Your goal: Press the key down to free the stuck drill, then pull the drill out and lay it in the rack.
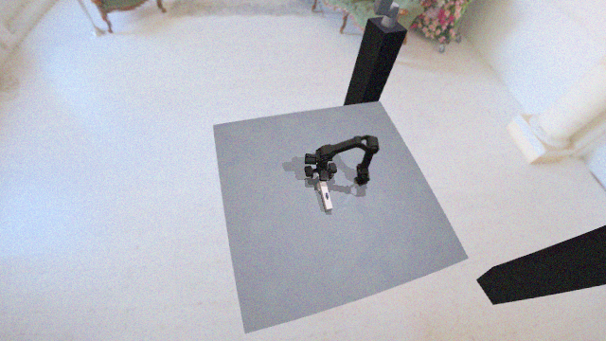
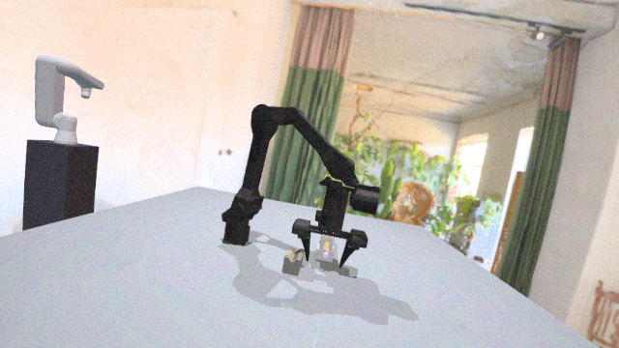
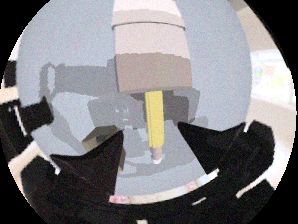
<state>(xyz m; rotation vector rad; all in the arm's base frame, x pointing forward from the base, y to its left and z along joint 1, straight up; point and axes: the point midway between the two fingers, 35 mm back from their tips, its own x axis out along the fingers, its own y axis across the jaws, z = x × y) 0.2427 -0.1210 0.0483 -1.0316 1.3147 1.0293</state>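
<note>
Now: gripper tip 1 cm short of the drill, 4 cm to the right of it and 3 cm below it. Round my gripper tip: rack (8 cm behind, 1 cm to the right); dark key (4 cm ahead, 16 cm to the left, 4 cm above).
</note>
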